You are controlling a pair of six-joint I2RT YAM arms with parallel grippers.
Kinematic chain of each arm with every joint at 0, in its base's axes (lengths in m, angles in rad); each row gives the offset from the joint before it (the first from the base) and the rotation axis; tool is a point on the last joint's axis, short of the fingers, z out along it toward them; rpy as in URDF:
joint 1: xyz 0 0 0.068 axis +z
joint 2: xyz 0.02 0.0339 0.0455 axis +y
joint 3: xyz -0.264 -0.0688 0 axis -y
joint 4: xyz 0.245 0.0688 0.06 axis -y
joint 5: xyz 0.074 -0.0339 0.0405 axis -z
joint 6: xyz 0.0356 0 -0.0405 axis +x
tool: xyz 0 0 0 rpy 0 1.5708 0
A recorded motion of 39 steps. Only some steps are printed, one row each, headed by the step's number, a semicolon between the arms.
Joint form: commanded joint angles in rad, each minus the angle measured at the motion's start. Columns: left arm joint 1, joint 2, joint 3, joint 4, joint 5, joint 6; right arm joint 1, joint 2, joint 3, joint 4, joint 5, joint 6.
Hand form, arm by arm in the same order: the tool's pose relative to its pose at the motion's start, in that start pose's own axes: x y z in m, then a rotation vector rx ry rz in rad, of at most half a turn. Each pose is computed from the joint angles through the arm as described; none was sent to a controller.
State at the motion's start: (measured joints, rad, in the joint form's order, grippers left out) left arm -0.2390 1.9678 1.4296 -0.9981 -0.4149 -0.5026; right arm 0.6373 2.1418 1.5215 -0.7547 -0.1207 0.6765
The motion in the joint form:
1: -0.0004 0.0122 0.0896 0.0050 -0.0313 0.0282; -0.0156 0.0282 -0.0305 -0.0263 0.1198 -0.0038
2: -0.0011 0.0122 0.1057 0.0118 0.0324 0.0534; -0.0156 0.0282 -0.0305 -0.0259 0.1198 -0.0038
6: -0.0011 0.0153 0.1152 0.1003 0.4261 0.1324; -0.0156 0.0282 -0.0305 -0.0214 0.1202 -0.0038
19: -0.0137 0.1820 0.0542 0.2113 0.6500 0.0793; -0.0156 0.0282 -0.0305 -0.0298 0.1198 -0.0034
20: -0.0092 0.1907 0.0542 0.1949 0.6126 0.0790; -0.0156 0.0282 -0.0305 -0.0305 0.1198 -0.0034
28: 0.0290 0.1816 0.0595 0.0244 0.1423 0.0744; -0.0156 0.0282 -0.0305 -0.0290 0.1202 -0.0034
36: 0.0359 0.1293 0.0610 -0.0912 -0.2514 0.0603; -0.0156 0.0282 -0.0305 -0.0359 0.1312 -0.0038
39: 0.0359 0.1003 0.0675 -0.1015 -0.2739 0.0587; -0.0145 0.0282 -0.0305 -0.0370 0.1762 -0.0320
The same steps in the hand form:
1: -0.0191 -0.0012 -0.0163 0.0076 -0.0809 -0.0058; 0.0018 -0.0177 0.0159 0.1478 -0.0107 0.0168
2: -0.0218 -0.0037 -0.0202 0.0735 -0.0718 0.0135; 0.0018 -0.0177 0.0159 0.1476 -0.0110 0.0168
6: -0.0260 -0.0202 -0.0259 0.4688 0.0003 0.0906; 0.0014 -0.0174 0.0159 0.1451 -0.0148 0.0165
19: -0.0102 -0.0605 0.0393 0.6207 0.2138 0.0827; 0.0021 -0.0179 0.0158 0.1500 -0.0080 0.0174
20: -0.0093 -0.0585 0.0440 0.5754 0.2202 0.0793; 0.0022 -0.0180 0.0158 0.1504 -0.0074 0.0174
28: -0.0088 -0.0227 0.0516 0.0817 0.1550 0.0798; 0.0020 -0.0179 0.0158 0.1498 -0.0089 0.0173
36: -0.0100 0.0044 0.0327 -0.2929 0.0252 0.1113; 0.0024 -0.0186 0.0157 0.1627 -0.0102 0.0168
39: -0.0121 0.0096 0.0216 -0.3033 -0.0052 0.0982; 0.0018 -0.0196 0.0155 0.1992 -0.0341 -0.0144

